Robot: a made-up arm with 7 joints.
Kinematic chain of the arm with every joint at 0, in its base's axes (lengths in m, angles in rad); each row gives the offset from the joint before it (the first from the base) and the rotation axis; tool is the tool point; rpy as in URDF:
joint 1: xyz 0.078 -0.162 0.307 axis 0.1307 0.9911 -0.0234
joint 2: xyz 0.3 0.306 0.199 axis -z
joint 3: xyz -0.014 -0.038 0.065 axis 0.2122 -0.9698 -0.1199
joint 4: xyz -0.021 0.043 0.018 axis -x
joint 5: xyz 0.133 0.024 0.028 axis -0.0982 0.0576 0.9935
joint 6: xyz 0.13 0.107 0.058 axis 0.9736 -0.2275 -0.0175
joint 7: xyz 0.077 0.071 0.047 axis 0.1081 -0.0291 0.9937
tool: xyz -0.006 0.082 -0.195 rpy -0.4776 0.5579 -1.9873
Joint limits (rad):
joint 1: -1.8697..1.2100
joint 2: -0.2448..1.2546
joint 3: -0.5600..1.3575
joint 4: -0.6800..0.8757
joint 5: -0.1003..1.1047
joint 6: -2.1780..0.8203
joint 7: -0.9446..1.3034
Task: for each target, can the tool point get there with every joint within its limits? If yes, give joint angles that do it. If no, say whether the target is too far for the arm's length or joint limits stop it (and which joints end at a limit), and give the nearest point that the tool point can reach.
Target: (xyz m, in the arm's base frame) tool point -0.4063 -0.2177 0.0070
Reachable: no: joint limits stop it (at a limit: joint 1, joint 2, joint 5, joint 6, joint 7) | nearest point -0.4098 0.0628 0.2909 | short by 0.399 m
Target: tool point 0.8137 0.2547 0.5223
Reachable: yes | joints 0.5766 0.2525 1.1152 -0.1502 0.1017 -0.3639 0.0554
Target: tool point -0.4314 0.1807 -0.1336
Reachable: no: joint limits stop it (at a limit: joint 1, joint 2, joint 3, joint 4, joint 6) | nearest point -0.4214 0.2690 0.0300 | short by 0.186 m
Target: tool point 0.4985 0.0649 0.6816
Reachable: yes | joints -0.0616 0.3365 0.6576 0.4292 0.0638 -1.5301 0.8225
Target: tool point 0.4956 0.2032 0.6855
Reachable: yes | joints -0.4095 0.3639 0.3607 0.2884 0.3628 -0.8128 0.6646
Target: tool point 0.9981 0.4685 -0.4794
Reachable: no: too far | nearest point 0.7656 0.3152 -0.1979 | short by 0.396 m
